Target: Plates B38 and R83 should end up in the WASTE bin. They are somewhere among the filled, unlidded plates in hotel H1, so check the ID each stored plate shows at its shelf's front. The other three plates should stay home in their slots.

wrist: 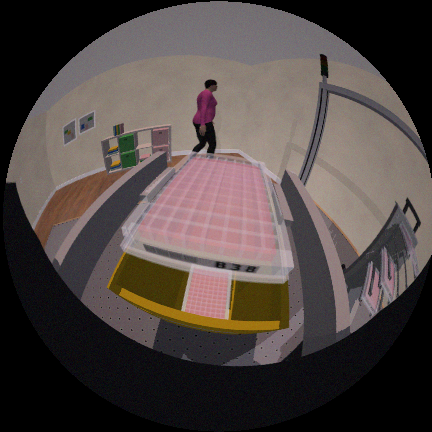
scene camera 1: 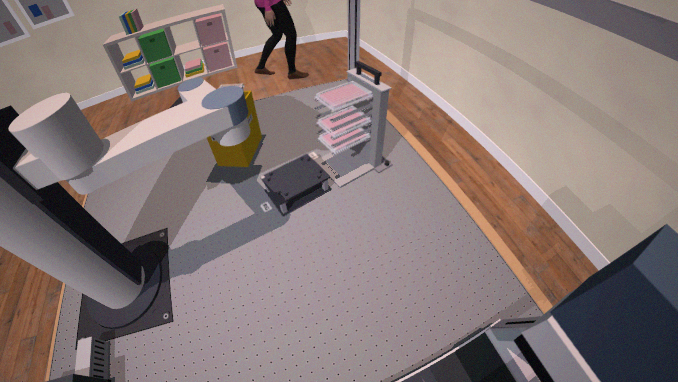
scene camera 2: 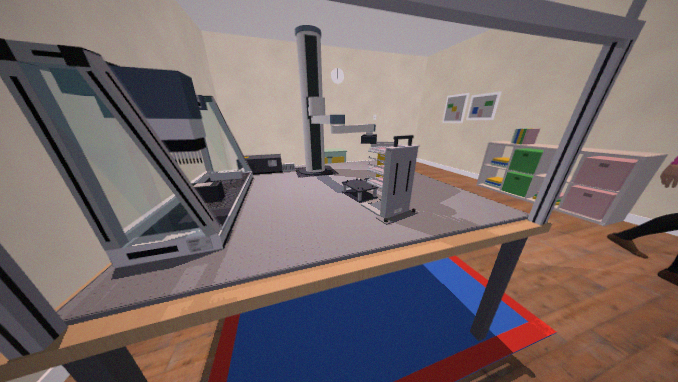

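My gripper is shut on plate B38, a clear plate with pink wells; the ID "B38" reads on its near edge in the wrist view. The plate looks level, over the yellow WASTE bin. Another pink-filled plate is in the bin below it; its ID is not readable. Hotel H1 holds three pink-filled plates: a top one, a middle one and a lower one. Their IDs cannot be read. The arm hides the gripper in scene camera 1.
A low dark stand is between the bin and the hotel base. The arm's column rises from the table. A large framed instrument is across the table from the bin. A person is beyond the table.
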